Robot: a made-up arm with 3 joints. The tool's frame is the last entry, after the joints.
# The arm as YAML. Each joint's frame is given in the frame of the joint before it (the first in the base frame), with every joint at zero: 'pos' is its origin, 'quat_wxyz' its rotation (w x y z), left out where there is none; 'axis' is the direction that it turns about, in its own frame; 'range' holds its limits. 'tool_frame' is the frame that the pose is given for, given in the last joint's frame.
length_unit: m
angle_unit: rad
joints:
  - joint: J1
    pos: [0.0, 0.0, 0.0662]
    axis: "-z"
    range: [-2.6, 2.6]
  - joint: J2
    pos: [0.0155, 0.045, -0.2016]
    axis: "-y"
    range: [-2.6, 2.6]
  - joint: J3
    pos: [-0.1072, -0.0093, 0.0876]
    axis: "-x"
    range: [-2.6, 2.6]
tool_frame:
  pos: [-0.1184, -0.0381, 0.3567]
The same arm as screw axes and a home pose.
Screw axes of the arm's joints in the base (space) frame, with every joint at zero. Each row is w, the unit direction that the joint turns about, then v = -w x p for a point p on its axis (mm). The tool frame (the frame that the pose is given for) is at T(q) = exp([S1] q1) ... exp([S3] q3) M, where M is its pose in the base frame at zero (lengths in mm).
S1 = (0, 0, -1, 0.0, 0.0, 0.0)
S2 = (0, -1, 0, -135.4, 0.0, -15.5)
S3 = (-1, 0, 0, 0.0, 47.8, 35.7)
M: xyz -210.1 -2.4 308.9 (mm) quaternion w x y z 1 0 0 0
Joint limits (deg, base to tool): -148.97..148.97 -148.97..148.97 -148.97..148.97

